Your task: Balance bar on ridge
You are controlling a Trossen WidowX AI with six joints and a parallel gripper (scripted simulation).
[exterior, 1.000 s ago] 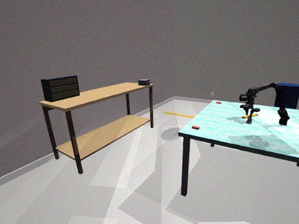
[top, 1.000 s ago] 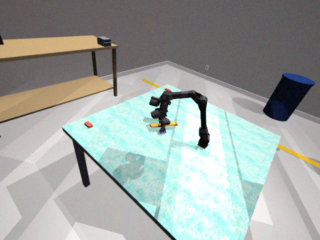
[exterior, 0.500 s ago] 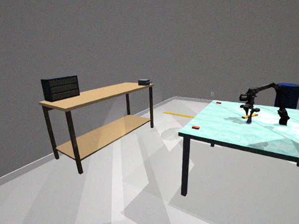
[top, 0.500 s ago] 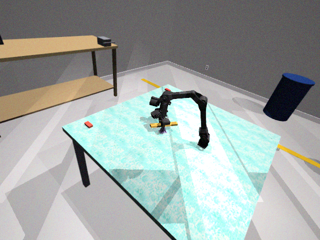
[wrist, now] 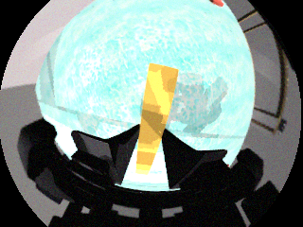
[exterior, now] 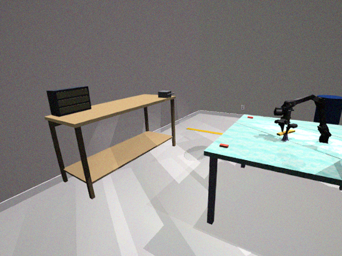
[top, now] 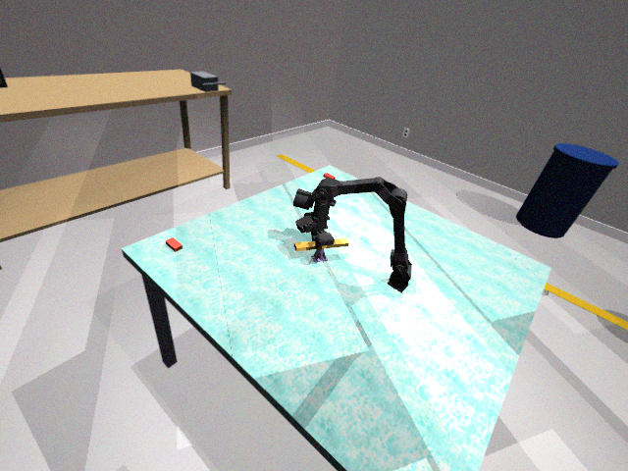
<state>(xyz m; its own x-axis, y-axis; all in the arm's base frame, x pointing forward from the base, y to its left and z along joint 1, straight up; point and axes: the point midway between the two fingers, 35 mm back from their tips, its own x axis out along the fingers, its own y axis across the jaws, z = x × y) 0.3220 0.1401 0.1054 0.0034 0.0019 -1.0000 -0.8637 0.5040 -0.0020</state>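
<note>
Right now the yellow bar is 1 cm behind my gripper tip and 2 cm to the right of it. Also, from my gripper tip: red block: 42 cm ahead, 36 cm to the left, 6 cm below.
</note>
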